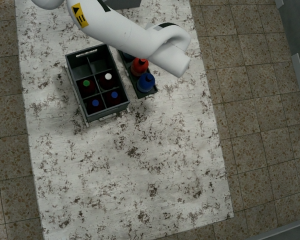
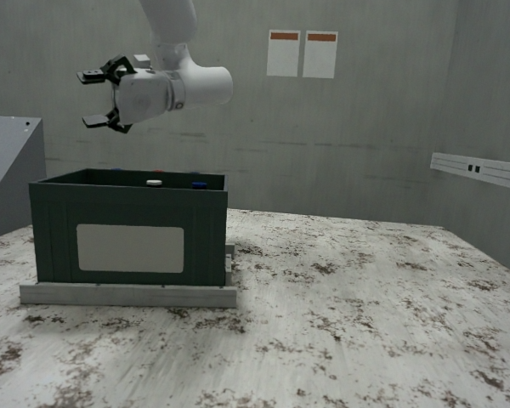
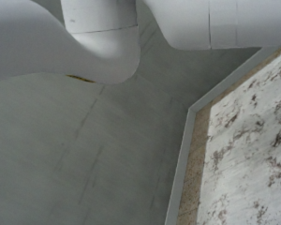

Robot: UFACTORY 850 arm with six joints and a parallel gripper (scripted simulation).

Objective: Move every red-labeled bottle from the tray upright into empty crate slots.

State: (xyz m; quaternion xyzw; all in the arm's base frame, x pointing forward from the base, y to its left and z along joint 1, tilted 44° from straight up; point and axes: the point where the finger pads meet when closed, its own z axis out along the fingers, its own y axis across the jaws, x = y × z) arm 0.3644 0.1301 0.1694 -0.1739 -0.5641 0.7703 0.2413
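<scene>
The red-labeled bottle is 70 mm ahead of my hand, 140 mm to the left of it and 220 mm below it. Also, from my hand: tray: 70 mm ahead, 140 mm to the left, 290 mm below; blue bottle: 20 mm behind, 100 mm to the left, 220 mm below; dark crate: 160 mm ahead, 60 mm to the right, 220 mm below.
</scene>
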